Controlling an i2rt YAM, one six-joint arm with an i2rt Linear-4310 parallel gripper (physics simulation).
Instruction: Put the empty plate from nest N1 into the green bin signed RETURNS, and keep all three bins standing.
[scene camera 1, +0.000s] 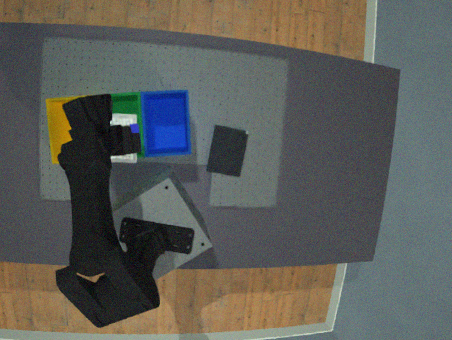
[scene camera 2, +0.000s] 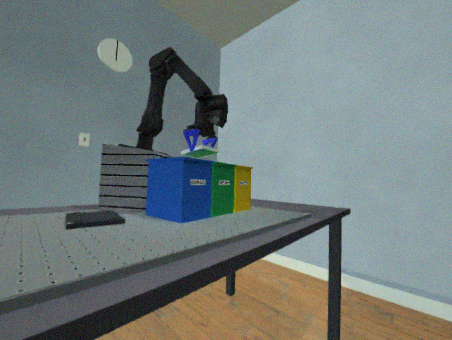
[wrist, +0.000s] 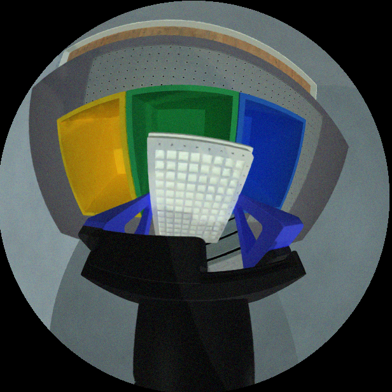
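Note:
The white plate with a grid of square wells is held roughly level between the blue fingers of my gripper, which is shut on it. It hangs above the green bin, a little over the bin rims in the second scene view. The sign on the green bin is too blurred to read. The blue bin and the yellow bin stand upright on either side of it. The arm covers part of the green and yellow bins from above.
A dark flat nest block lies on the perforated board, on the blue bin's side. The grey box under the arm's base stands close behind the bins.

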